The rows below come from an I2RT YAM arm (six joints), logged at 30 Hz.
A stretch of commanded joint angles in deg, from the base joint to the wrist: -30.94 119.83 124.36 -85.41 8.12 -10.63; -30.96 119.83 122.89 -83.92 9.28 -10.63; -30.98 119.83 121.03 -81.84 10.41 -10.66; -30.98 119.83 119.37 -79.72 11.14 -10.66; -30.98 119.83 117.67 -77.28 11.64 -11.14; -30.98 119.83 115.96 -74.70 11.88 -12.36; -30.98 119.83 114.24 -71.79 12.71 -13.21; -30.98 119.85 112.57 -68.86 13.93 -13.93; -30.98 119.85 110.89 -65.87 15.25 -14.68; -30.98 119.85 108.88 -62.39 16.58 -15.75; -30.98 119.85 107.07 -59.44 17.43 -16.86; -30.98 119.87 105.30 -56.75 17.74 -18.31; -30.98 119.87 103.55 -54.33 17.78 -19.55; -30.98 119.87 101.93 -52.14 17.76 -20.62; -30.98 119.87 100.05 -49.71 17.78 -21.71
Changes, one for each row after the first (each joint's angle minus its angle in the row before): -0.02 0.00 -1.47 1.49 1.16 0.00; -0.02 0.00 -1.86 2.08 1.13 -0.03; 0.00 0.00 -1.66 2.12 0.73 0.00; 0.00 0.00 -1.70 2.44 0.50 -0.48; 0.00 0.00 -1.71 2.58 0.24 -1.22; 0.00 0.00 -1.72 2.91 0.83 -0.85; 0.00 0.02 -1.67 2.93 1.22 -0.72; 0.00 0.00 -1.68 2.99 1.32 -0.75; 0.00 0.00 -2.01 3.48 1.33 -1.07; 0.00 0.00 -1.81 2.95 0.85 -1.11; 0.00 0.02 -1.77 2.69 0.31 -1.45; 0.00 0.00 -1.75 2.42 0.04 -1.24; 0.00 0.00 -1.62 2.19 -0.02 -1.07; 0.00 0.00 -1.88 2.43 0.02 -1.09
